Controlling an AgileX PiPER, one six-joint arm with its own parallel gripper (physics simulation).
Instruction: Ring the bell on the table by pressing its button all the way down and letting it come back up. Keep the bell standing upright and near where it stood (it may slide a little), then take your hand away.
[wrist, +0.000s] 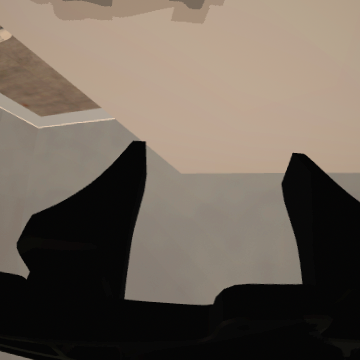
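Note:
My gripper (217, 163) is open in the wrist view, its two black fingers wide apart with nothing seen between them. The bell and its button do not show in this view. The pale tan table top (260, 90) fills the upper part of the view, and its edge runs behind the fingertips. How high the gripper is above the table cannot be told.
A dark blocky shadow (190, 12) lies on the table at the top of the view. Beyond the table edge are a brown floor (45, 75) and a grey wall (60, 165). A small pale thing (4, 35) shows at the left edge.

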